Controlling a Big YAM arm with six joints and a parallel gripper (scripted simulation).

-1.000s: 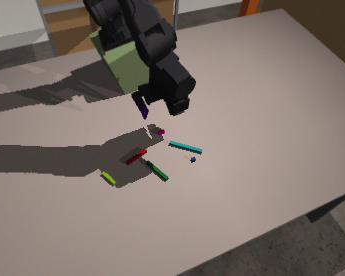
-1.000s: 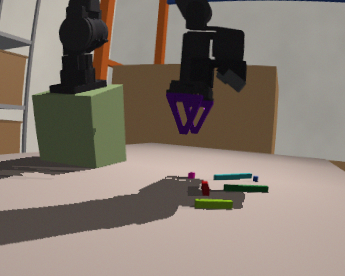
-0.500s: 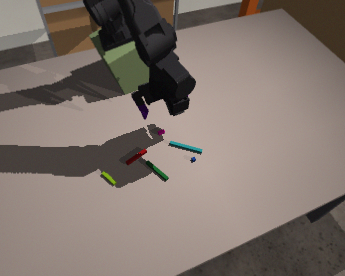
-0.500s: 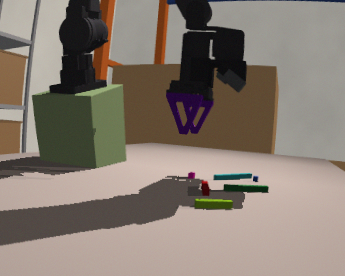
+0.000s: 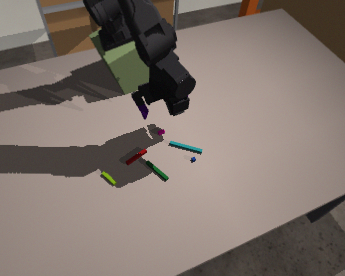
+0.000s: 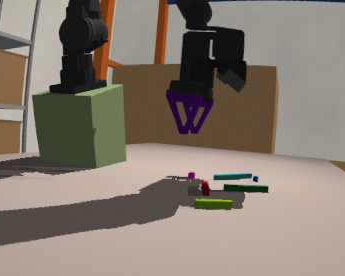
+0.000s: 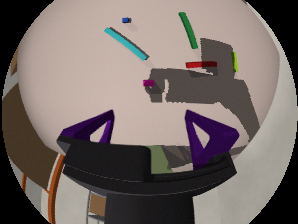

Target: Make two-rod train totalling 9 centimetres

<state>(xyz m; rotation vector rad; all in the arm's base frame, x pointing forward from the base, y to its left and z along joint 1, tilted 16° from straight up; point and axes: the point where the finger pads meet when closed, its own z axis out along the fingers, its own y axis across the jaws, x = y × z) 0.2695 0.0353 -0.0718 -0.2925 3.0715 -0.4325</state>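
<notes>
Now: hand 90 mm to the left of the red rod, 90 mm above it and 80 mm short of it. From my hand the other things lie so: magenta rod (90 mm below, 10 mm ahead); turquoise rod (90 mm below, 80 mm ahead, 60 mm to the left); green rod (140 mm ahead, 90 mm below, 50 mm to the right).
</notes>
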